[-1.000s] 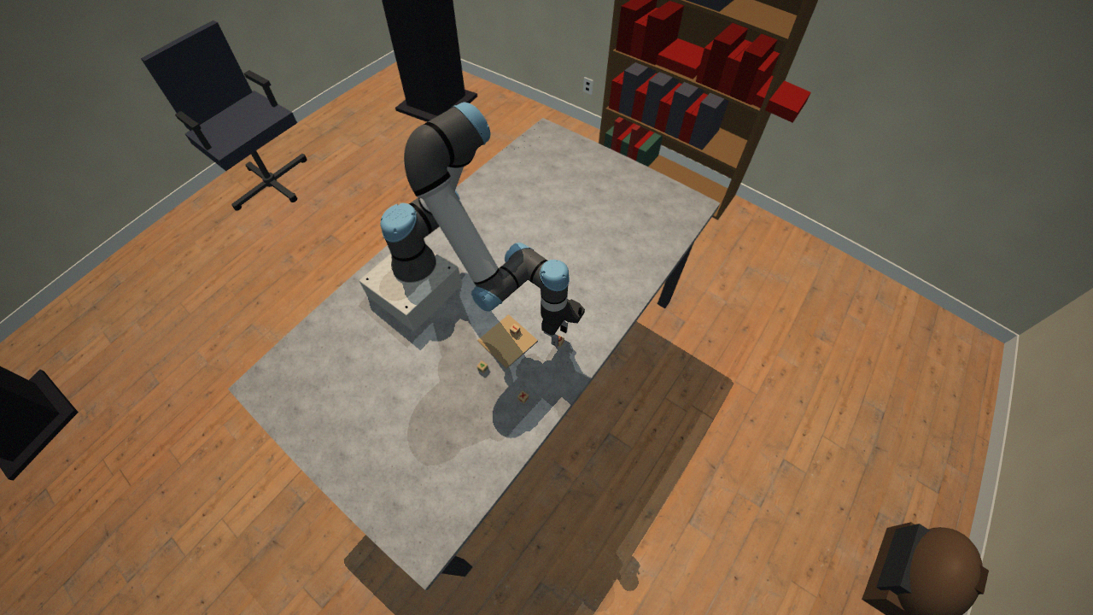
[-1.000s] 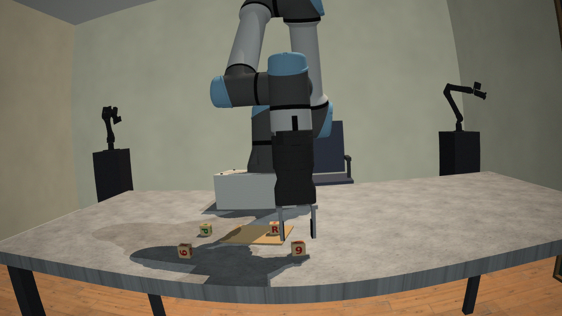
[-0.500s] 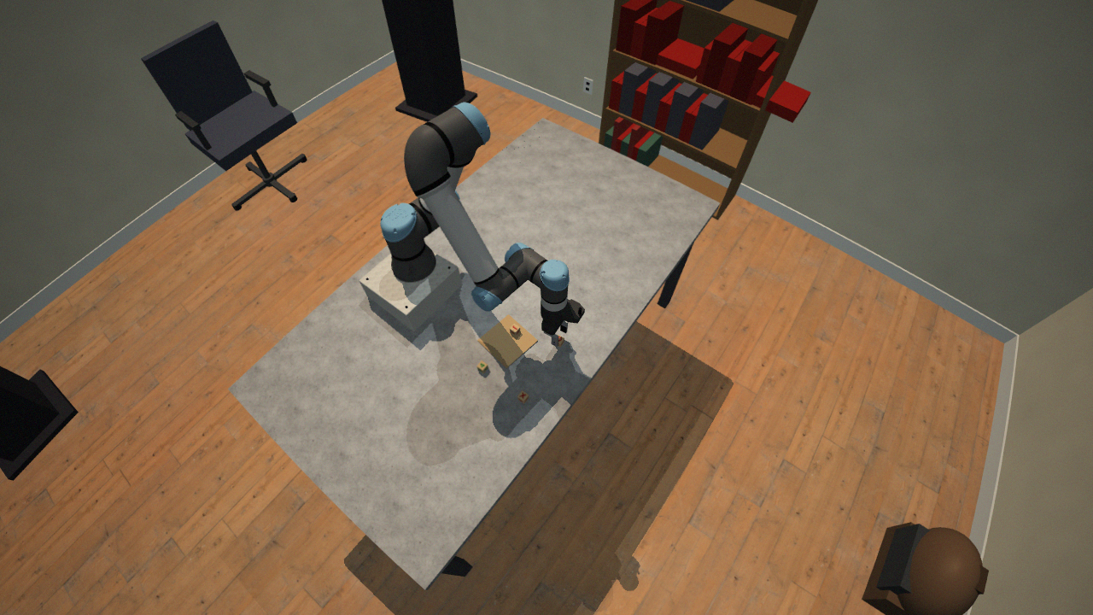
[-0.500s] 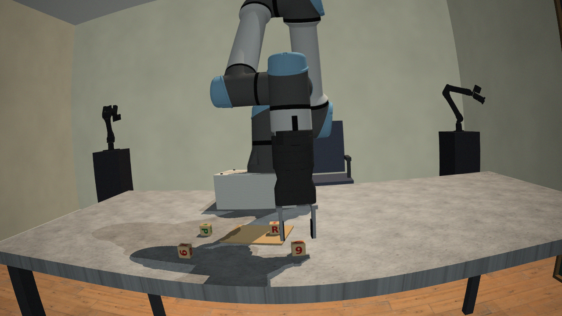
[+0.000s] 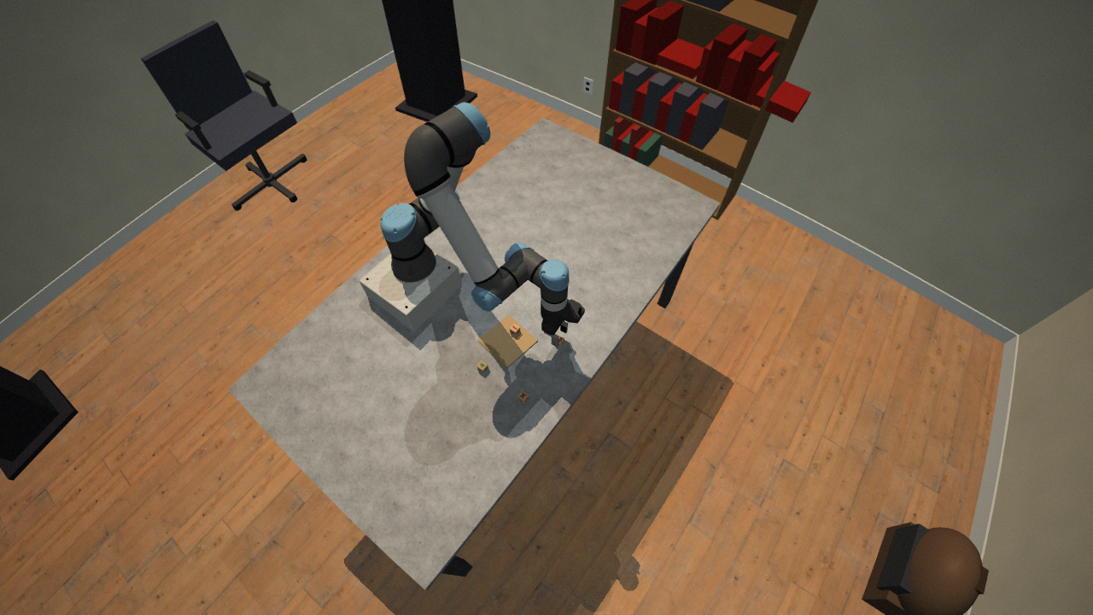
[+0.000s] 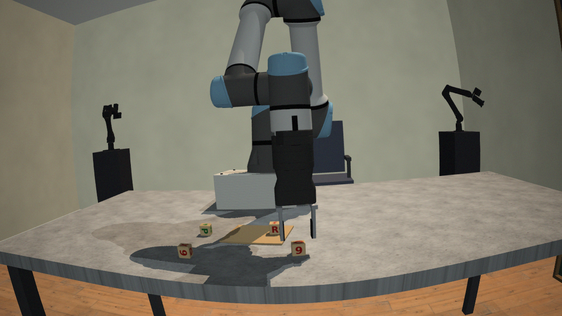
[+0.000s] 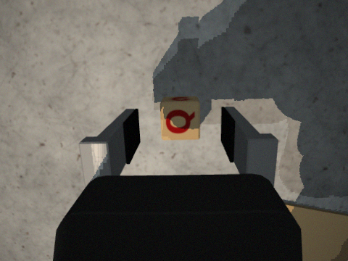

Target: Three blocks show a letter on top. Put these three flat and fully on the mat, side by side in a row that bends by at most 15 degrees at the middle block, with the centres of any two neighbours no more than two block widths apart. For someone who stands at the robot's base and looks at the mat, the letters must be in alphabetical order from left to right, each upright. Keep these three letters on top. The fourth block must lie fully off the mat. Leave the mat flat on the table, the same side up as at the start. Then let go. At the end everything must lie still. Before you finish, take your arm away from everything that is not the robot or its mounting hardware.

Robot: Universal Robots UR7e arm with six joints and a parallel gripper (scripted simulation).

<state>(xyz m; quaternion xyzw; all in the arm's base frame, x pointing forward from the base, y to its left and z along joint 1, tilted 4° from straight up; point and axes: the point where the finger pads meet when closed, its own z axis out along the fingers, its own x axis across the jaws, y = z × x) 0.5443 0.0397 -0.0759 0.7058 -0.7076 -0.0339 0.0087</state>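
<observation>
Right now my hand is 4 cm above the Q block. The rest, counted from my hand: X block 22 cm to the right, 4 cm below; then tan mat 15 cm behind, 8 cm to the right, 5 cm below.
</observation>
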